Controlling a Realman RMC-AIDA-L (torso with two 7-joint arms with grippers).
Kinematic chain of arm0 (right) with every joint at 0, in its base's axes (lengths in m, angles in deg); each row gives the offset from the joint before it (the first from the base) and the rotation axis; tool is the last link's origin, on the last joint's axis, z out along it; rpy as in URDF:
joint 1: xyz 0 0 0.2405 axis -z
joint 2: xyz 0 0 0 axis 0.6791 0.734 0
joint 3: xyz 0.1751 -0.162 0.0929 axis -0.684 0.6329 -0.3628
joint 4: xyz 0 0 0 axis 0.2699 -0.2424 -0.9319
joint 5: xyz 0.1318 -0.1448 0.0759 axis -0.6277 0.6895 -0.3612
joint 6: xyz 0 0 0 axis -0.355 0.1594 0.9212
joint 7: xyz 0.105 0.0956 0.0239 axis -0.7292 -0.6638 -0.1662
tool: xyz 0 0 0 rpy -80.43 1.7 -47.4
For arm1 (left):
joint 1: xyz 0 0 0.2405 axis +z
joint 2: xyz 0 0 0 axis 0.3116 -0.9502 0
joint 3: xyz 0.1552 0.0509 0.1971 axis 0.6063 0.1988 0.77
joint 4: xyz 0 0 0 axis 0.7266 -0.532 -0.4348
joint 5: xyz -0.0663 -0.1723 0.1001 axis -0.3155 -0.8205 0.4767
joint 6: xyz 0 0 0 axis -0.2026 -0.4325 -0.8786
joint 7: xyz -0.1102 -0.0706 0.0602 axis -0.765 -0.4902 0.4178
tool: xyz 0 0 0 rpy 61.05 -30.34 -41.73
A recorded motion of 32 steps. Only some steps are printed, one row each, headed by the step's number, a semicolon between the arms.
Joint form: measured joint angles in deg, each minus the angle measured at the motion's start. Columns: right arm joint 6, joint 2, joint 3, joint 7, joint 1, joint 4, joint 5; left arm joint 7, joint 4, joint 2, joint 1, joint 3, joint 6, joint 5.
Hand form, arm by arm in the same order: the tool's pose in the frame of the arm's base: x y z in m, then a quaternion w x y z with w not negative. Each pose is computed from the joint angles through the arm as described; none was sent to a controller.
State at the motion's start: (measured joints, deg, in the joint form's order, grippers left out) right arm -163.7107 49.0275 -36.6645 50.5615 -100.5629 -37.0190 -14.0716; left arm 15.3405 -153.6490 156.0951 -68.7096 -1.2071 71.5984 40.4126
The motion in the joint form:
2: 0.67 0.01 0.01 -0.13 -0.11 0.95 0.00; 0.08 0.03 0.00 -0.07 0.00 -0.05 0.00
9: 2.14 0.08 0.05 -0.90 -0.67 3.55 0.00; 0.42 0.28 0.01 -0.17 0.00 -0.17 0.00
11: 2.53 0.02 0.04 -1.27 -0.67 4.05 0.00; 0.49 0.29 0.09 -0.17 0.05 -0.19 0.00
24: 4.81 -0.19 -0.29 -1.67 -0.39 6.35 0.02; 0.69 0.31 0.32 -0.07 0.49 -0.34 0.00
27: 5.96 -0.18 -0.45 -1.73 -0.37 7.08 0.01; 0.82 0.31 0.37 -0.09 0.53 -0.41 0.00
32: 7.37 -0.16 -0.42 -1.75 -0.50 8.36 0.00; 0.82 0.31 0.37 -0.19 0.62 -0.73 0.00
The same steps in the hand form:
2: 0.2066 0.4095 -0.0343 0.14672 -0.82323 0.52486 -0.15902; -0.1841 0.3921 0.0774 0.15022 -0.85189 -0.49268 0.09475
9: 0.2095 0.4070 -0.0415 0.14316 -0.81726 0.53411 -0.16223; -0.1839 0.3924 0.0767 0.14906 -0.85345 -0.49026 0.09517
11: 0.2110 0.4066 -0.0422 0.14406 -0.81446 0.53816 -0.16214; -0.1837 0.3923 0.0760 0.14836 -0.85396 -0.48952 0.09545
24: 0.2197 0.4049 -0.0459 0.14884 -0.80621 0.54981 -0.15994; -0.1836 0.3917 0.0736 0.14679 -0.85561 -0.48659 0.09808
27: 0.2218 0.4053 -0.0475 0.15277 -0.80453 0.55202 -0.15703; -0.1833 0.3918 0.0732 0.14677 -0.85640 -0.48518 0.09817
32: 0.2244 0.4049 -0.0507 0.15562 -0.80294 0.55366 -0.15664; -0.1826 0.3929 0.0732 0.14926 -0.85699 -0.48351 0.09749

